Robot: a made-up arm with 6 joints. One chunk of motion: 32 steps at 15 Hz.
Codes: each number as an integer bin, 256 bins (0 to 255) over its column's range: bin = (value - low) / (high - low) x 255, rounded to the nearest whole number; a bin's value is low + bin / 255 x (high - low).
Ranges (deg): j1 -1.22..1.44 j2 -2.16..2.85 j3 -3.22..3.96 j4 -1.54..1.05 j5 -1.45..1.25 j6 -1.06..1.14
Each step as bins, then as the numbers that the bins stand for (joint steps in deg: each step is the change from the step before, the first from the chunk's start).
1 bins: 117 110 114 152 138 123
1 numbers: 0.000 0.001 -0.010 0.004 0.011 0.001
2 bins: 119 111 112 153 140 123
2 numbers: 0.021 0.021 -0.066 0.014 0.032 0.001
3 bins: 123 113 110 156 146 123
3 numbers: 0.063 0.060 -0.123 0.044 0.096 0.001
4 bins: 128 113 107 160 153 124
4 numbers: 0.115 0.060 -0.207 0.085 0.170 0.010
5 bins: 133 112 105 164 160 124
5 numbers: 0.167 0.040 -0.264 0.126 0.244 0.010
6 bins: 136 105 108 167 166 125
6 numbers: 0.199 -0.097 -0.179 0.156 0.308 0.018
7 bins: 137 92 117 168 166 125
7 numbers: 0.209 -0.352 0.074 0.166 0.308 0.018
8 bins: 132 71 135 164 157 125
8 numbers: 0.157 -0.765 0.581 0.126 0.212 0.018
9 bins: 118 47 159 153 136 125
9 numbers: 0.011 -1.237 1.257 0.014 -0.010 0.018
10 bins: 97 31 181 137 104 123
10 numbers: -0.208 -1.551 1.876 -0.149 -0.349 0.001
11 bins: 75 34 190 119 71 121
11 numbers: -0.438 -1.492 2.130 -0.331 -0.698 -0.016
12 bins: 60 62 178 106 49 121
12 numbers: -0.594 -0.942 1.792 -0.463 -0.931 -0.016
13 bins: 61 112 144 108 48 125
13 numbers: -0.584 0.040 0.835 -0.443 -0.942 0.018
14 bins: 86 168 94 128 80 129
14 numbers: -0.323 1.141 -0.573 -0.240 -0.603 0.053
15 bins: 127 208 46 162 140 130
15 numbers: 0.105 1.927 -1.925 0.105 0.032 0.062
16 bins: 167 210 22 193 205 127
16 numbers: 0.522 1.966 -2.601 0.420 0.721 0.036
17 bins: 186 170 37 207 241 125
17 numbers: 0.720 1.180 -2.178 0.562 1.102 0.018
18 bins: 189 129 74 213 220 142
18 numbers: 0.752 0.374 -1.136 0.623 0.879 0.165
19 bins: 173 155 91 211 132 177
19 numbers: 0.585 0.885 -0.658 0.603 -0.052 0.467
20 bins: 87 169 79 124 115 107
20 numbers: -0.312 1.160 -0.996 -0.281 -0.232 -0.137
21 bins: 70 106 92 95 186 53
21 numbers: -0.490 -0.077 -0.630 -0.575 0.519 -0.603
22 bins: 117 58 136 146 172 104
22 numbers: 0.000 -1.020 0.609 -0.057 0.371 -0.163
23 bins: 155 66 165 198 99 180
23 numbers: 0.397 -0.863 1.426 0.471 -0.402 0.493
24 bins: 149 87 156 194 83 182
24 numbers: 0.334 -0.451 1.172 0.430 -0.571 0.510
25 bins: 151 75 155 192 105 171
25 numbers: 0.355 -0.686 1.144 0.410 -0.338 0.415
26 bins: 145 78 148 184 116 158
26 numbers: 0.293 -0.628 0.947 0.329 -0.222 0.303
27 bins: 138 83 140 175 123 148
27 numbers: 0.220 -0.529 0.722 0.237 -0.148 0.217
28 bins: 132 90 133 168 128 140
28 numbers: 0.157 -0.392 0.525 0.166 -0.095 0.148
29 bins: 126 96 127 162 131 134
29 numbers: 0.094 -0.274 0.356 0.105 -0.063 0.096
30 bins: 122 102 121 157 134 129
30 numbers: 0.053 -0.156 0.187 0.055 -0.031 0.053
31 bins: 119 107 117 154 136 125
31 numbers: 0.021 -0.058 0.074 0.024 -0.010 0.018
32 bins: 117 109 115 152 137 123
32 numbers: 0.000 -0.018 0.018 0.004 0.001 0.001
